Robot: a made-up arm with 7 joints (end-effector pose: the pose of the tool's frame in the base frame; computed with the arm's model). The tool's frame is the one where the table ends. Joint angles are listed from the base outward.
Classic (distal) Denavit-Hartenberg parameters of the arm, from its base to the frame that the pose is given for. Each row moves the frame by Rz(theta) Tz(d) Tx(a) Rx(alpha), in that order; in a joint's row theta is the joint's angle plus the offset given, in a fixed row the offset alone. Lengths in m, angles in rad.
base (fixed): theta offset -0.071  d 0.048  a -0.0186  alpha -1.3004
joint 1: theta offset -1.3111  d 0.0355  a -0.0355  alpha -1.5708
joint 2: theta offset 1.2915  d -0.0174  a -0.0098  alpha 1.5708
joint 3: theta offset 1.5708  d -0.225  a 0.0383  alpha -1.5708
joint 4: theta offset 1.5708  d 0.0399  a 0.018  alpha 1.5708
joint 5: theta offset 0  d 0.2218  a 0.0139  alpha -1.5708
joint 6: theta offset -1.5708  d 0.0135  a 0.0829  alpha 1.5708
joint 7: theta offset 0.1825  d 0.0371  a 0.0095  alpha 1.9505
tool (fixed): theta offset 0.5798  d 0.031  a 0  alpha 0
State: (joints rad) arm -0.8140 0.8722 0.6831 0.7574 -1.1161 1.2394 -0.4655
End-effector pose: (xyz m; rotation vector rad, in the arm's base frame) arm 0.3365 0.3889 -0.0452 0.8429 -0.1602 0.0725
Working (the frame after each row of the table, in the pose's form):
after base (fixed): -0.0186 0.0013 0.0480 -1.2998 0.0462 -0.0607
after joint 1: 0.0031 0.0422 0.0284 -1.4684 0.4143 -2.6662
after joint 2: -0.0139 0.0524 0.0262 1.0970 0.1757 -1.3968
after joint 3: 0.1146 0.2193 -0.0616 -0.8348 -1.0787 -0.1442
after joint 4: 0.0862 0.2514 -0.0704 -0.3835 1.3300 0.8338
after joint 5: 0.2492 0.3960 -0.0271 -2.4225 0.9022 0.7094
after joint 6: 0.3150 0.3861 -0.0784 -0.9772 0.5894 0.0574
after joint 7: 0.3400 0.4121 -0.0654 0.8619 0.0883 -0.4710

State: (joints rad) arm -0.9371 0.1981 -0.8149 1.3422 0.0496 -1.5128 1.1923
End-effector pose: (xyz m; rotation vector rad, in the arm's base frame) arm 0.3553 -0.0269 -0.2145 1.6135 -0.7615 1.2967
Working (the frame after each row of the table, in the pose's form):
after base (fixed): -0.0186 0.0013 0.0480 -1.2998 0.0462 -0.0607
after joint 1: 0.0066 0.0412 0.0308 -1.3084 0.4223 -2.7658
after joint 2: -0.0055 0.0546 0.0223 0.6687 -0.4146 -1.6864
after joint 3: 0.1535 0.0408 -0.1408 -0.9696 0.2848 -1.1347
after joint 4: 0.1739 0.0763 -0.1254 1.2219 2.0244 0.3825
after joint 5: 0.3290 0.0636 -0.2841 0.2187 1.0100 1.5260
after joint 6: 0.3620 -0.0035 -0.2459 0.3709 -0.7292 -1.0560
after joint 7: 0.3427 0.0014 -0.2132 1.6668 -0.2537 0.8730

